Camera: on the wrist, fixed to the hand. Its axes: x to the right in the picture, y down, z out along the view.
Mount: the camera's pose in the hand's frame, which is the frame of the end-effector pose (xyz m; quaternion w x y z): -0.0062 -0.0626 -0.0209 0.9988 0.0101 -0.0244 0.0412
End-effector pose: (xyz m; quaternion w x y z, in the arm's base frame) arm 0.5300 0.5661 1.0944 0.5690 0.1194 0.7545 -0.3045
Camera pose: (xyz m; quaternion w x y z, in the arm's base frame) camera 0.4826 0.5304 1.1239 0.5981 0.1487 0.7317 -0.2912
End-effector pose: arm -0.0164 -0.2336 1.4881 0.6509 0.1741 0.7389 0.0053
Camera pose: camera -0.0516 -0.2895 1.4826 0.6662 0.2110 0.7150 0.0204
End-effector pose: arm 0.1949 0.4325 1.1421 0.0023 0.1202 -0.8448 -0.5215
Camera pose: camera 0.2162 0.3886 1.0972 0.0020 0.0725 -0.8540 -0.5152
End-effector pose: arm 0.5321 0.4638 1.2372 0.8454 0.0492 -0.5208 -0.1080
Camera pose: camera 0.5398 0.4038 1.2101 0.8356 0.0336 -0.5439 -0.0690
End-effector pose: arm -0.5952 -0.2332 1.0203 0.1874 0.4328 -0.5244 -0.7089
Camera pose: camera -0.5630 -0.2171 0.9646 0.1992 0.3953 -0.5533 -0.7056
